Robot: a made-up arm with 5 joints. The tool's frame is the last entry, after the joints.
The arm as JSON. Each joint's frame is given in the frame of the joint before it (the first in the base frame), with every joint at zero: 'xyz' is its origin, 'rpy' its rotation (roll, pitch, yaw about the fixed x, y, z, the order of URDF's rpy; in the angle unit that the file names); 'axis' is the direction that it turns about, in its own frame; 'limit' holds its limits. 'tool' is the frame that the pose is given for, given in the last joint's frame.
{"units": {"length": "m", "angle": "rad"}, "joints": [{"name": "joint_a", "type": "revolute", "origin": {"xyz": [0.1, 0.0, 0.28], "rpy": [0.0, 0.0, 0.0]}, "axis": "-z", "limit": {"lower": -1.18, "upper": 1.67}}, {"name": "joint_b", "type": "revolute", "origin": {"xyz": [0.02, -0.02, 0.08], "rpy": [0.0, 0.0, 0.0]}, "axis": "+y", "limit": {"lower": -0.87, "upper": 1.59}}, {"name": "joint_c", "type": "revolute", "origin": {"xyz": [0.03, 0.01, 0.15], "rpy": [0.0, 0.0, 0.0]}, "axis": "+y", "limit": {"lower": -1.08, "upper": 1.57}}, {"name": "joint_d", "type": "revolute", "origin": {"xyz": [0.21, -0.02, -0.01], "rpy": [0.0, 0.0, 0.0]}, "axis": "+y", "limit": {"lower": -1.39, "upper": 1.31}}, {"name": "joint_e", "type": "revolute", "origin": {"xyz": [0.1, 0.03, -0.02], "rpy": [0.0, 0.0, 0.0]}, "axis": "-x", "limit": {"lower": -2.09, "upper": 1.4}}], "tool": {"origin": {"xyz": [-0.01, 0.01, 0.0], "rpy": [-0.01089, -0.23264, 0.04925]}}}
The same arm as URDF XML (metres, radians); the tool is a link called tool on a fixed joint. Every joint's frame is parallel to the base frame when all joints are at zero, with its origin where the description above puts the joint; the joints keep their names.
<robot name="arm">
  <joint name="joint_a" type="revolute">
    <parent link="base"/>
    <child link="link1"/>
    <origin xyz="0.1 0 0.28"/>
    <axis xyz="0 0 -1"/>
    <limit lower="-1.18" upper="1.67"/>
  </joint>
  <joint name="joint_b" type="revolute">
    <parent link="link1"/>
    <child link="link2"/>
    <origin xyz="0.02 -0.02 0.08"/>
    <axis xyz="0 1 0"/>
    <limit lower="-0.87" upper="1.59"/>
  </joint>
  <joint name="joint_c" type="revolute">
    <parent link="link2"/>
    <child link="link3"/>
    <origin xyz="0.03 0.01 0.15"/>
    <axis xyz="0 1 0"/>
    <limit lower="-1.08" upper="1.57"/>
  </joint>
  <joint name="joint_d" type="revolute">
    <parent link="link3"/>
    <child link="link4"/>
    <origin xyz="0.21 -0.02 -0.01"/>
    <axis xyz="0 1 0"/>
    <limit lower="-1.39" upper="1.31"/>
  </joint>
  <joint name="joint_e" type="revolute">
    <parent link="link4"/>
    <child link="link5"/>
    <origin xyz="0.1 0.03 -0.02"/>
    <axis xyz="-1 0 0"/>
    <limit lower="-2.09" upper="1.4"/>
  </joint>
  <joint name="tool_joint" type="fixed">
    <parent link="link5"/>
    <child link="tool"/>
    <origin xyz="-0.01 0.01 0" rpy="-0.0109 -0.2326 0.0493"/>
  </joint>
  <link name="base"/>
  <link name="link1"/>
  <link name="link2"/>
  <link name="link3"/>
  <link name="link4"/>
  <link name="link5"/>
  <link name="tool"/>
</robot>

